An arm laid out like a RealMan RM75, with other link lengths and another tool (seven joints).
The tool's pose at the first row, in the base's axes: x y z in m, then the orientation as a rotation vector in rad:
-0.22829, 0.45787, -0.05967, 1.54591, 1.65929, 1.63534
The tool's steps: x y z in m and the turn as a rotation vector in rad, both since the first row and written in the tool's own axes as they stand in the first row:
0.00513, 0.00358, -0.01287, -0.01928, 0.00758, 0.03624
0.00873, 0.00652, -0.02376, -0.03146, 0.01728, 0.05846
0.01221, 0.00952, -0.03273, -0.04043, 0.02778, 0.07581
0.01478, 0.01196, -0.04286, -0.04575, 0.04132, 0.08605
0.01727, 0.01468, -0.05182, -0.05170, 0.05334, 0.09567
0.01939, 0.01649, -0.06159, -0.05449, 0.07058, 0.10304
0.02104, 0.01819, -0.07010, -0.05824, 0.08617, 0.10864
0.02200, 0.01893, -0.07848, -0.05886, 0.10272, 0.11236
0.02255, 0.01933, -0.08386, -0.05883, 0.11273, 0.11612
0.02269, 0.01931, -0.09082, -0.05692, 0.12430, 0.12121
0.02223, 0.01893, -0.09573, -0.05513, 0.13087, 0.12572
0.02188, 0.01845, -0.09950, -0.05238, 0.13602, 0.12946
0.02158, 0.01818, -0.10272, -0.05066, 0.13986, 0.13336
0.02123, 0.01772, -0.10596, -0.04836, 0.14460, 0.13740
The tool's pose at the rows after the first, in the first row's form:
-0.23917, 0.45497, -0.05084, 1.57116, 1.62364, 1.67252
-0.24815, 0.45193, -0.04375, 1.58338, 1.60347, 1.70064
-0.25548, 0.44970, -0.03720, 1.59138, 1.58947, 1.72531
-0.26370, 0.44629, -0.03120, 1.59177, 1.58467, 1.74761
-0.27080, 0.44331, -0.02531, 1.59196, 1.57865, 1.76836
-0.27884, 0.43986, -0.02015, 1.58818, 1.57977, 1.79177
-0.28572, 0.43666, -0.01562, 1.58287, 1.57994, 1.81311
-0.29267, 0.43320, -0.01226, 1.57645, 1.58502, 1.83283
-0.29714, 0.43094, -0.01019, 1.57433, 1.58763, 1.84531
-0.30297, 0.42768, -0.00822, 1.57358, 1.59227, 1.85912
-0.30704, 0.42500, -0.00738, 1.57523, 1.59473, 1.86742
-0.31026, 0.42300, -0.00690, 1.57744, 1.59804, 1.87331
-0.31294, 0.42125, -0.00637, 1.58010, 1.59949, 1.87846
-0.31571, 0.41950, -0.00602, 1.58265, 1.60192, 1.88432

